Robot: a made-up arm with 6 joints.
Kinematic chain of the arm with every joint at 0, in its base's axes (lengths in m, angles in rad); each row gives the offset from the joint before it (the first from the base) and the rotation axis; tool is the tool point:
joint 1: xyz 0 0 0.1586 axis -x
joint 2: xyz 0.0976 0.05 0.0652 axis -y
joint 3: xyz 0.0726 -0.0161 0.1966 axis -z
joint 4: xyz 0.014 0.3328 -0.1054 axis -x
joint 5: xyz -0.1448 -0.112 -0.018 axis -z
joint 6: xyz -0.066 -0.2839 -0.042 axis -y
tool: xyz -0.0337 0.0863 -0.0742
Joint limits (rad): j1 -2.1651..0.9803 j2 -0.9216..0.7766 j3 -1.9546..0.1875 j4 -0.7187..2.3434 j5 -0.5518..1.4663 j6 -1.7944..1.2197
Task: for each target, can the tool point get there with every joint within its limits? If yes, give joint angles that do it. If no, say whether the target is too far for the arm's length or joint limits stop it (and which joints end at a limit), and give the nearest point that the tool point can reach.
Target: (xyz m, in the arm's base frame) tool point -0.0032 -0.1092 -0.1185
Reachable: yes | joints -1.2519 -0.7331 -1.6368 -0.4546 0.2853 -0.7837
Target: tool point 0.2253 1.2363 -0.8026
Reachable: no: too far | nearest point 0.1962 0.6745 -0.1392 | short by 0.870 m
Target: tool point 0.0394 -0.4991 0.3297
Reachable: yes | joints -0.7515 -0.6725 -1.3130 1.5935 0.6309 -1.2266
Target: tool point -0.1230 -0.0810 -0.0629
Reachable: yes | joints -1.1578 -0.0151 -1.2253 -0.4277 0.5489 -0.6764
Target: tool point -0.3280 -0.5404 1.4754
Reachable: no: too far | nearest point -0.0973 -0.2725 0.8227 | short by 0.742 m
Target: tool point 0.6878 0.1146 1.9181
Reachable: no: too far | nearest point 0.3092 0.0463 0.8692 | short by 1.117 m
